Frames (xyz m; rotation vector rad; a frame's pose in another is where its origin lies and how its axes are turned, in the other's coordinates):
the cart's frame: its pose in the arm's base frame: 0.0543 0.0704 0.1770 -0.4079 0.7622 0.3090
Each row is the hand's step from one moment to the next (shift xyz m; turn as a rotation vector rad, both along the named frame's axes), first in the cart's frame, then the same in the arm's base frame.
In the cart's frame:
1: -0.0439 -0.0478 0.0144 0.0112 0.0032 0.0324
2: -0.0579 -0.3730 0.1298 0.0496 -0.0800 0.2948
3: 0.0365 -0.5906 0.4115 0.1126 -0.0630 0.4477
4: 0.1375 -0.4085 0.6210 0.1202 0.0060 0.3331
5: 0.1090 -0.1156 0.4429 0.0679 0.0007 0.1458
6: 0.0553 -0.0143 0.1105 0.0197 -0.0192 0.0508
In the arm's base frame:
1: -0.0017 -0.0407 0.0525 0.0258 0.0192 0.0123
2: 0.1921 -0.2745 0.2169 0.2441 0.0722 0.1760
3: 0.5157 -0.3237 0.3857 0.3721 0.1656 0.2263
4: 0.6357 -0.0545 0.4054 0.2800 0.1741 0.1293
5: 0.3884 0.1168 0.2385 0.1338 0.0764 0.0461
6: 0.1102 0.0453 0.0358 0.0519 0.0091 0.0236

